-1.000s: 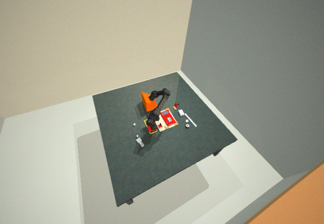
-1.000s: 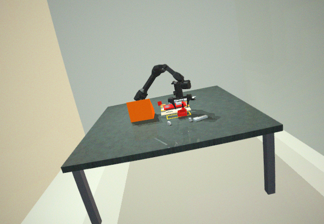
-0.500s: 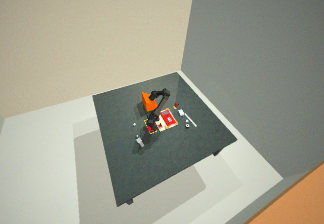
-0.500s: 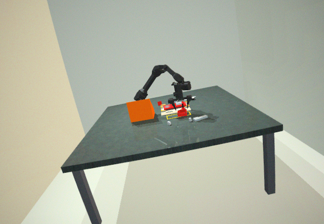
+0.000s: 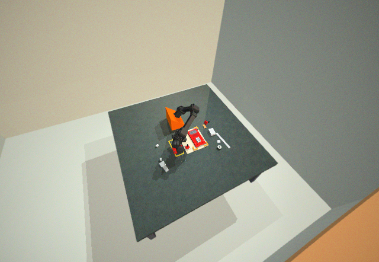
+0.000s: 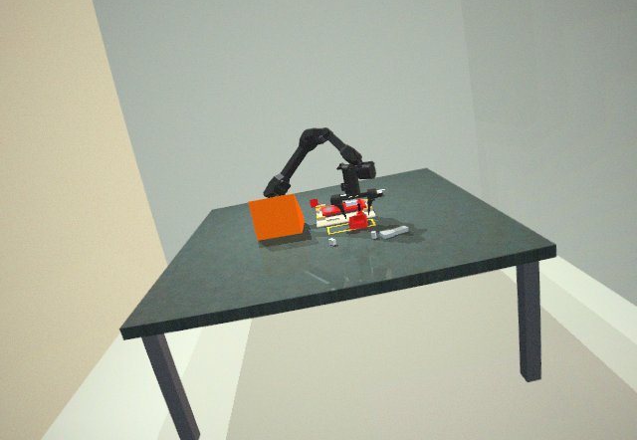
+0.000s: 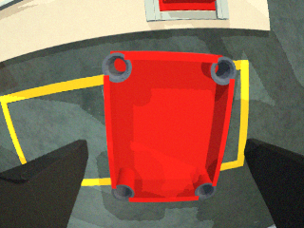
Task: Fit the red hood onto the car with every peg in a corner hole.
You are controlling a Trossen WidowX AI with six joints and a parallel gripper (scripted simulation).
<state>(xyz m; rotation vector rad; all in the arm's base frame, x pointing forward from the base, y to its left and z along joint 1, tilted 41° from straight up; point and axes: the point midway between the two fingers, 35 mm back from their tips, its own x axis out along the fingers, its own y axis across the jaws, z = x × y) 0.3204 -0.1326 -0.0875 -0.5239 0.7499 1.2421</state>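
The red hood is 20 mm below my gripper tip. Round my gripper tip: white ribbed engine block: 20 mm ahead, 220 mm to the left, 10 mm below; then wheel: 180 mm ahead, 360 mm to the left, 20 mm below; then cream jig: 20 mm behind, 190 mm to the left, 20 mm below.
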